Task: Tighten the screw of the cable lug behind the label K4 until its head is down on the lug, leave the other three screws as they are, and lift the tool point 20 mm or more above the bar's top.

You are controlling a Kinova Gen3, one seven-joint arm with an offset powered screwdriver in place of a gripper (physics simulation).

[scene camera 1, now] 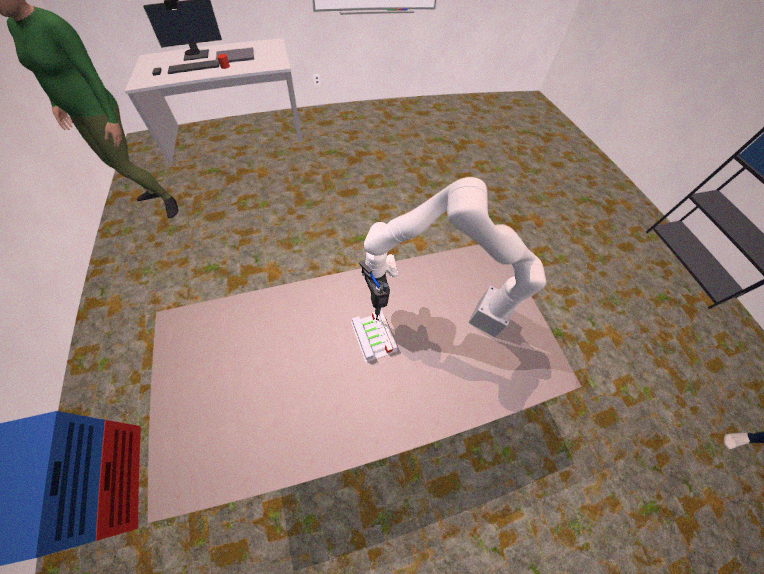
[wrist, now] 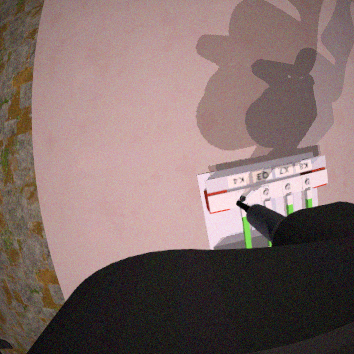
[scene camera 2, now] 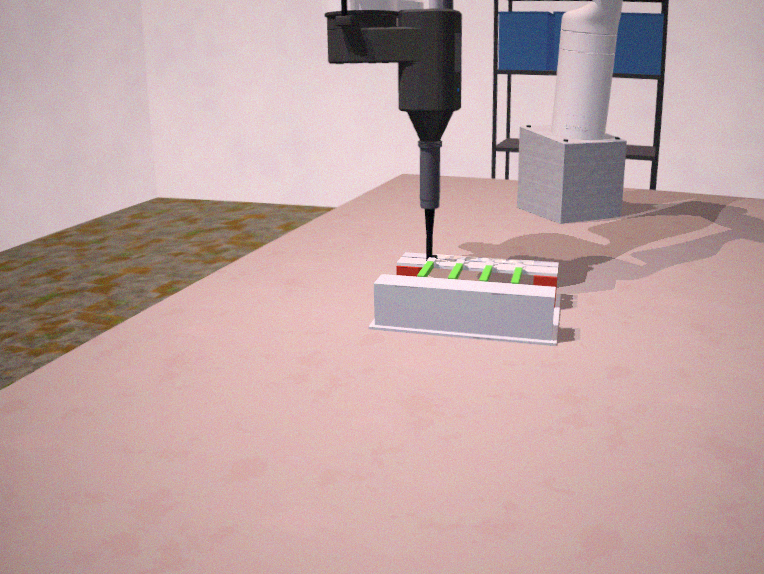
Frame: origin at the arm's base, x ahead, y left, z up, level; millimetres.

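Where they show: hand, its tool point: [scene camera 1: 376, 319] [wrist: 237, 202] [scene camera 2: 429, 263]; arm's base, origin of its link: [scene camera 1: 499, 307] [scene camera 2: 577, 133].
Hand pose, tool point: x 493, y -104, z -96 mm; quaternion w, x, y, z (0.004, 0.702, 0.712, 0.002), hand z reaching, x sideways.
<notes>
Each offset is from my tool point to the centre of the thing. "spot": to the spot under its first point. Level surfaces: height alone.
The white terminal bar [wrist: 220, 201] [scene camera 2: 531, 267] has red ends and four lugs with green cables. Label K4 @(28 mm back, 2 mm left, 0 mm up) [wrist: 239, 180] is at one end of the row, beside Q3, X7 and K8. The black screwdriver, my gripper [scene camera 1: 377, 319] [scene camera 2: 429, 256] [wrist: 240, 202], has no fingers. It is upright, with its tip at the K4 lug, at or very near the top of the bar. A small dark round part, perhaps the K4 screw head @(spot: 6 mm back, 5 mm left, 7 mm up) [wrist: 243, 198], shows beside the tip; its height and contact are unclear. The Q3 screw @(10 mm back, 36 mm left, 0 mm up) [wrist: 266, 192], X7 screw @(13 mm back, 68 mm left, 0 mm up) [wrist: 287, 186] and K8 screw @(17 mm back, 100 mm left, 1 mm up) [wrist: 307, 181] show apart from the tip.
A raised white block @(spot: 90 mm ahead, 65 mm left, 13 mm down) [scene camera 2: 463, 308] [scene camera 1: 363, 339] runs parallel to the bar across the cables. The arm's grey base [scene camera 2: 540, 178] [scene camera 1: 487, 317] stands on the pink surface @(42 mm down) [scene camera 1: 247, 401]. A person in green [scene camera 1: 55, 55], a desk [scene camera 1: 145, 74] and blue and red containers [scene camera 1: 120, 475] stand farther off.
</notes>
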